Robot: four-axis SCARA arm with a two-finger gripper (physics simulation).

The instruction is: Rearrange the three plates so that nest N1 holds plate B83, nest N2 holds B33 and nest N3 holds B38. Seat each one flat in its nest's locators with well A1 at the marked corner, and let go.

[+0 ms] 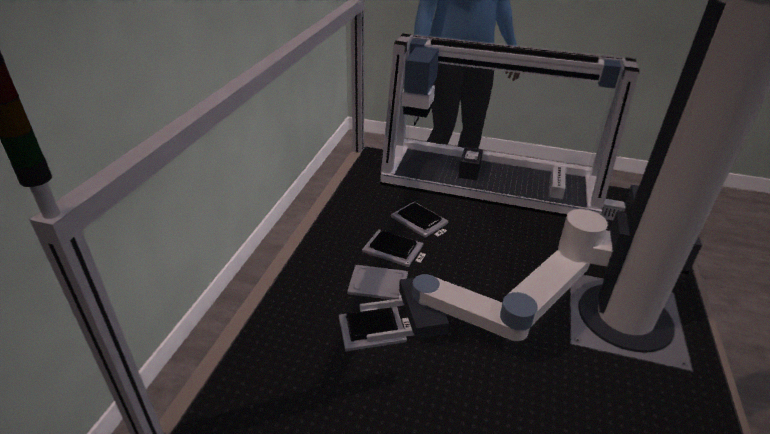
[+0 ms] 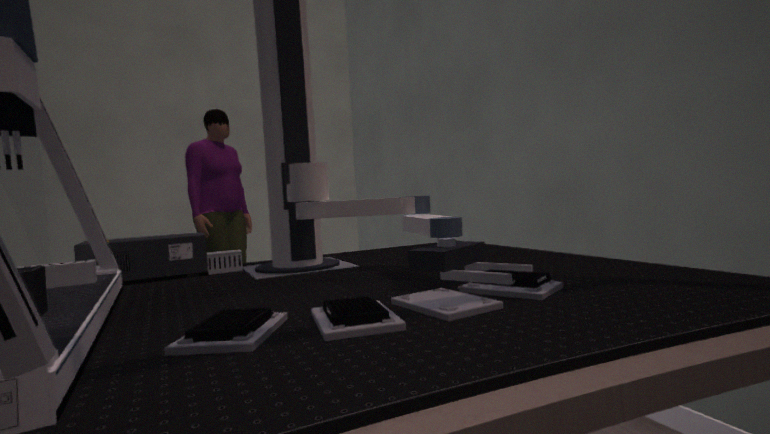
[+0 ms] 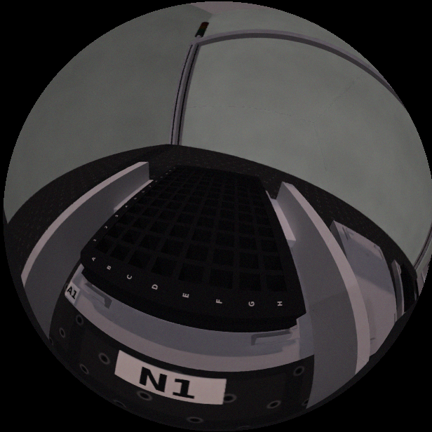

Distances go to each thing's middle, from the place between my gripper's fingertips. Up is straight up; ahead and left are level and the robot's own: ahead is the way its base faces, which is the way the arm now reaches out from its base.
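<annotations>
The nest N1 (image 2: 548, 289) is 20 mm behind my hand, 10 mm to the right of it and 30 mm below it. I find the out nest (image 2: 428, 302) 190 mm to the right of my hand, 10 mm ahead of it and 30 mm below it. Then there is nest N2 (image 2: 320, 318), which is 360 mm to the right of my hand, 20 mm ahead of it and 30 mm below it, while plate B33 (image 2: 354, 311) is 360 mm to the right of my hand, 20 mm ahead of it and 10 mm below it.
</annotations>
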